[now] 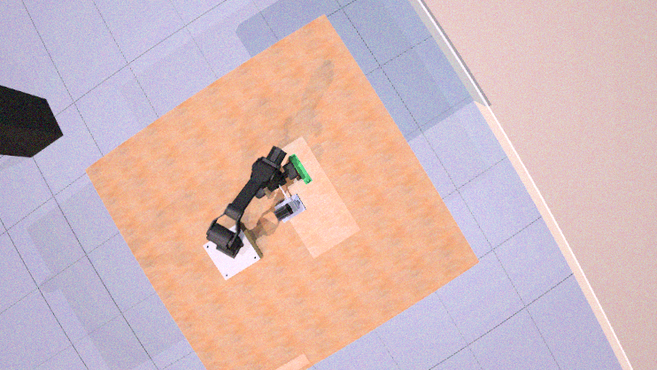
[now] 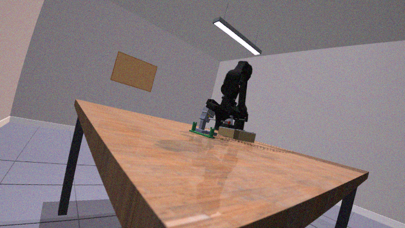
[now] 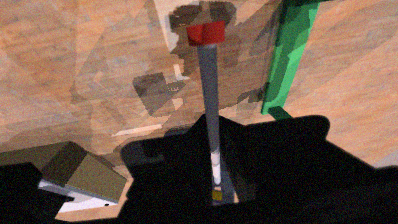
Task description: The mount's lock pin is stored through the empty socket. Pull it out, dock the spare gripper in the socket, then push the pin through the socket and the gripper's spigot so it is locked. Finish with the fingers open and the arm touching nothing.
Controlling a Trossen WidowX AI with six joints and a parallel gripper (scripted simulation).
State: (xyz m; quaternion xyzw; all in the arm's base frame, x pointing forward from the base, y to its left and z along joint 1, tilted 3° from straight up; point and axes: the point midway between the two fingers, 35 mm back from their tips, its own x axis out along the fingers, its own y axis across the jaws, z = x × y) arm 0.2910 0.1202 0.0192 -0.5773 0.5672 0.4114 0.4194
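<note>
Now: the socket 100 mm to the right of my gripper tip and 10 mm behind it. Round my gripper tip: green pin cradle: 100 mm ahead, 20 mm to the left, 20 mm below; then spare gripper: 100 mm to the right, 80 mm above, 20 mm behind.
</note>
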